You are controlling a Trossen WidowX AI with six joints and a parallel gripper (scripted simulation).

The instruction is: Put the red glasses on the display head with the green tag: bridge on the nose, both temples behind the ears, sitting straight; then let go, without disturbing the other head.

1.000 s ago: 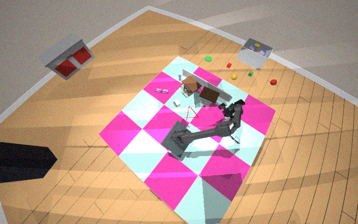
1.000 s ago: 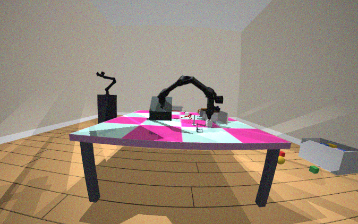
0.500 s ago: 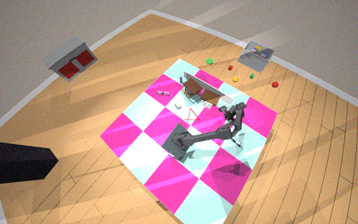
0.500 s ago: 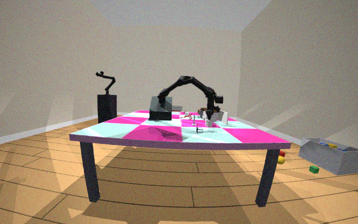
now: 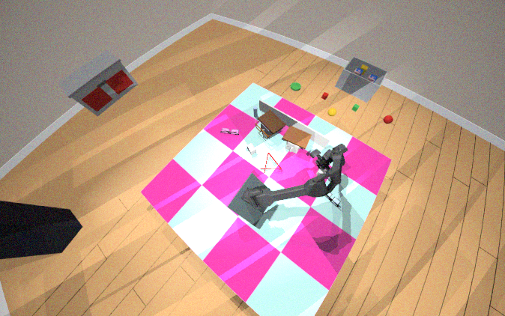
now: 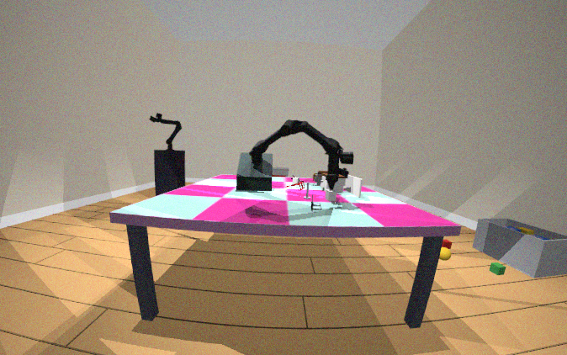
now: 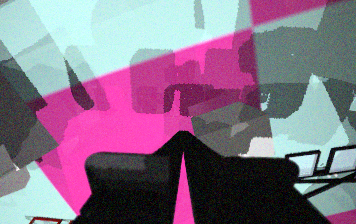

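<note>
Right now my gripper tip is 14 cm past the grey stand, 1 cm to the left of it and 1 cm above it. The rest, counted from my gripper tip: grey panel (31 cm to the left, 22 cm ahead, 2 cm above).
</note>
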